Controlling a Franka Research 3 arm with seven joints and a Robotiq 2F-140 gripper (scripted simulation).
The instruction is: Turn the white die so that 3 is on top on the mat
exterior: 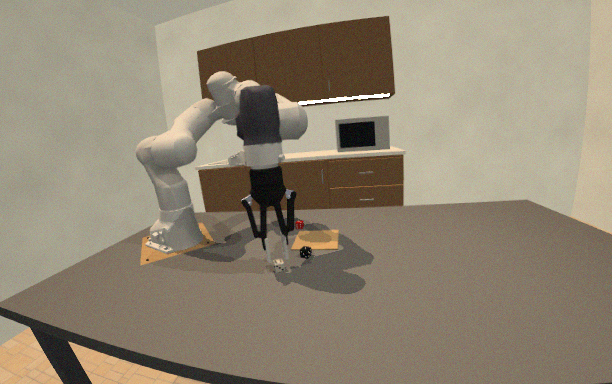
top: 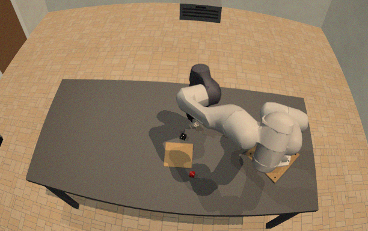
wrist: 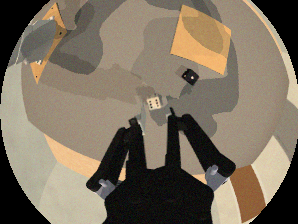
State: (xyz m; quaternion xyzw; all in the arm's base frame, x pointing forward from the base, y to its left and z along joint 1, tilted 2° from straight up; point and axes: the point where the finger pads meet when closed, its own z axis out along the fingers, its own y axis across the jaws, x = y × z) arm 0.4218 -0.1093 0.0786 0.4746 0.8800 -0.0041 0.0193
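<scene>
The white die is 50 mm below my hand. Round my hand: red die 290 mm to the left, 50 mm below, 30 mm behind; black die 80 mm to the left, 50 mm below, 50 mm ahead; tan mat 190 mm to the left, 60 mm below, 60 mm ahead.
</scene>
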